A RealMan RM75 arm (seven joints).
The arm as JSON. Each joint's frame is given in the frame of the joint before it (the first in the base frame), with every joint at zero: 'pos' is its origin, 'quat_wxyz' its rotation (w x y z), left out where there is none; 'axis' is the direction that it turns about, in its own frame. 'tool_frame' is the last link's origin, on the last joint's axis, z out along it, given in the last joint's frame.
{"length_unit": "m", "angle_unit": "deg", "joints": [
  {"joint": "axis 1", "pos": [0.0, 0.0, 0.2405], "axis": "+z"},
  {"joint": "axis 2", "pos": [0.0, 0.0, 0.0], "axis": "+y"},
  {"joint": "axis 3", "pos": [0.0, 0.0, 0.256], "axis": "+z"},
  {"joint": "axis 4", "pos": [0.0, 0.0, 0.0], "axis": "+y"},
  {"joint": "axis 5", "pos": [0.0, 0.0, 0.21], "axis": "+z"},
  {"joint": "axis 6", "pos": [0.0, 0.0, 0.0], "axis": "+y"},
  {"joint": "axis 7", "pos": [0.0, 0.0, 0.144], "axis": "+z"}
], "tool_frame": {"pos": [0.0, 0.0, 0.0]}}
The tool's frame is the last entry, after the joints.
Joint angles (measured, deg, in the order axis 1, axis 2, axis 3, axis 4, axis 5, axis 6, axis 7), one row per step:
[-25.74 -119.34 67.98 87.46 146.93 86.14 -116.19]
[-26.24 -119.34 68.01 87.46 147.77 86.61 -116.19]
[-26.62 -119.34 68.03 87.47 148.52 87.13 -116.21]
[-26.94 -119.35 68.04 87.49 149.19 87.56 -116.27]
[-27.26 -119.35 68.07 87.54 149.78 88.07 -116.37]
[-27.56 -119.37 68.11 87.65 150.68 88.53 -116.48]
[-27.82 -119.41 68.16 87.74 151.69 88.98 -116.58]
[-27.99 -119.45 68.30 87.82 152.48 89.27 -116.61]
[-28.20 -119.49 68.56 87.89 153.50 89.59 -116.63]
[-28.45 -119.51 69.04 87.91 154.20 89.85 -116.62]
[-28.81 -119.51 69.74 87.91 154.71 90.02 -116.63]
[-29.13 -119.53 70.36 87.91 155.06 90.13 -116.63]
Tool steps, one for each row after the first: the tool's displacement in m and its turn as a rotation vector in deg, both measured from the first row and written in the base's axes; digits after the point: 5 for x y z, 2 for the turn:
[0.00095 0.00086 0.00033 -0.28 0.82 -0.07]
[0.00136 0.00117 0.00062 -0.59 1.56 0.00]
[0.00169 0.00145 0.00094 -0.81 2.18 0.10]
[0.00226 0.00155 0.00118 -1.09 2.74 0.21]
[0.00233 0.00175 0.00185 -1.23 3.57 0.38]
[0.00193 0.00181 0.00249 -1.36 4.49 0.63]
[0.00170 0.00180 0.00271 -1.48 5.26 0.73]
[0.00138 0.00183 0.00280 -1.67 6.29 0.82]
[0.00221 0.00193 0.00186 -2.07 7.15 0.64]
[0.00445 0.00247 0.00012 -2.58 7.93 0.16]
[0.00674 0.00296 -0.00162 -3.02 8.52 -0.33]

